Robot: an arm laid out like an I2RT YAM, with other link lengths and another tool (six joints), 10 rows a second.
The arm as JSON. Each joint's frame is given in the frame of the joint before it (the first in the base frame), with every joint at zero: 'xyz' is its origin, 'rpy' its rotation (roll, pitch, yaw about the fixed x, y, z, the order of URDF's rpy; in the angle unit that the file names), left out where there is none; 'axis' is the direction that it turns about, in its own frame. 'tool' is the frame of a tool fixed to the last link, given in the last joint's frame.
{
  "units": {
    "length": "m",
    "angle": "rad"
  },
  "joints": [
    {
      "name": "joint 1",
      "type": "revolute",
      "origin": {
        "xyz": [
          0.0,
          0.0,
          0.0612
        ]
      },
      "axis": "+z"
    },
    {
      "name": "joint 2",
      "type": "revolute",
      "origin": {
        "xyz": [
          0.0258,
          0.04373,
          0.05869
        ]
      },
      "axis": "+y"
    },
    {
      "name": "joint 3",
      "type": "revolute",
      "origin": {
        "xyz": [
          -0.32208,
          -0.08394,
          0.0
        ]
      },
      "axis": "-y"
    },
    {
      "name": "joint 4",
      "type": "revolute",
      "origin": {
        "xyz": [
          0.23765,
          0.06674,
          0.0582
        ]
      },
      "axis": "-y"
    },
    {
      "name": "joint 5",
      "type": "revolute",
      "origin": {
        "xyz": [
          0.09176,
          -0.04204,
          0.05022
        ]
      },
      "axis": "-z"
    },
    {
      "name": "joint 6",
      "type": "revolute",
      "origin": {
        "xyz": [
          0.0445,
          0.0,
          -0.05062
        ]
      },
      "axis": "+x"
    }
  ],
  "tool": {
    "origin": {
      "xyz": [
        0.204,
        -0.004,
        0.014
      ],
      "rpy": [
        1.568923,
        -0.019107,
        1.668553
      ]
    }
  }
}
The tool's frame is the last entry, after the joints.
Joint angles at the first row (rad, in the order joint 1, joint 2, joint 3, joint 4, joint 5, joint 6):
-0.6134, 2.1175, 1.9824, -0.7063, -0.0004, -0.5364
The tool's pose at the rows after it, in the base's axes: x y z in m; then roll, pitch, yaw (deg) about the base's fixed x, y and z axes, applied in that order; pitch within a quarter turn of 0, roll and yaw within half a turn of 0:
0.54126 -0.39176 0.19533 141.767 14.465 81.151
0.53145 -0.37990 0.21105 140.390 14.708 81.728
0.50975 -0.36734 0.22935 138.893 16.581 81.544
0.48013 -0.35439 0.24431 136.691 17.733 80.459
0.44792 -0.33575 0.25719 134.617 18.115 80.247
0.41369 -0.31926 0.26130 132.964 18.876 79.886
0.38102 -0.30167 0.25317 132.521 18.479 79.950
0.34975 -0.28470 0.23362 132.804 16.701 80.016
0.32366 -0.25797 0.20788 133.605 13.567 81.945
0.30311 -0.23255 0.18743 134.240 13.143 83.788
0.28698 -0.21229 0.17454 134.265 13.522 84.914
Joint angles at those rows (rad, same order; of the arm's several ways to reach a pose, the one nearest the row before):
-0.6136, 2.0856, 1.9890, -0.7256, -0.0132, -0.5275
-0.6136, 2.0151, 1.9171, -0.7017, -0.0291, -0.5347
-0.6136, 1.9008, 1.7832, -0.6453, -0.0193, -0.5501
-0.6254, 1.7673, 1.6207, -0.5745, -0.0213, -0.5540
-0.6437, 1.6299, 1.4756, -0.5333, -0.0471, -0.5635
-0.6689, 1.4960, 1.3260, -0.4882, -0.0696, -0.5803
-0.6993, 1.3811, 1.1936, -0.4689, -0.1023, -0.5934
-0.7413, 1.2842, 1.0661, -0.4592, -0.1500, -0.6004
-0.7836, 1.1979, 0.9502, -0.4754, -0.2294, -0.6188
-0.7937, 1.1055, 0.8394, -0.4768, -0.2583, -0.6467
-0.7943, 1.0167, 0.7538, -0.4807, -0.2695, -0.6649

